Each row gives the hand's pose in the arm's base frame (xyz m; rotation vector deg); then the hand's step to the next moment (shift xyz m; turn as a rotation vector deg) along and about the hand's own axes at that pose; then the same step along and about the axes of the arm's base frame.
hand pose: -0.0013 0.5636 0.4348 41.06 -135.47 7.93
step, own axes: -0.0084 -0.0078 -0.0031 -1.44 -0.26 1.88
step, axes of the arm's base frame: 0.0112 -0.0019 -0.0034 0.00 -0.07 -2.38
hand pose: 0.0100 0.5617 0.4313 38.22 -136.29 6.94
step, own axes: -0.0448 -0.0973 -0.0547 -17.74 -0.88 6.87
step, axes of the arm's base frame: 0.1086 -0.0511 0.0069 8.13 5.19 -16.42
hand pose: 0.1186 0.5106 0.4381 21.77 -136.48 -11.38
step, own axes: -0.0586 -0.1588 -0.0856 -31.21 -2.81 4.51
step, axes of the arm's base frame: 0.1334 -0.1343 -0.0124 19.67 7.65 -23.60
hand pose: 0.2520 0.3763 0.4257 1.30 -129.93 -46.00
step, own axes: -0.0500 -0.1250 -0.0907 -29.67 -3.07 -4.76
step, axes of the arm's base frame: 0.0689 -0.1379 -0.0510 24.39 2.05 -17.71
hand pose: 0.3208 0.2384 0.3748 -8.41 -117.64 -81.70
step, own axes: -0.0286 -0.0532 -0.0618 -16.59 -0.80 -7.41
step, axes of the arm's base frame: 0.0266 -0.0687 -0.0451 16.06 -2.64 -8.12
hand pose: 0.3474 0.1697 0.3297 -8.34 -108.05 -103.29
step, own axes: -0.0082 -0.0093 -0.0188 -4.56 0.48 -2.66
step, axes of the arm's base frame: 0.0086 -0.0167 -0.0124 4.89 -1.25 -1.62
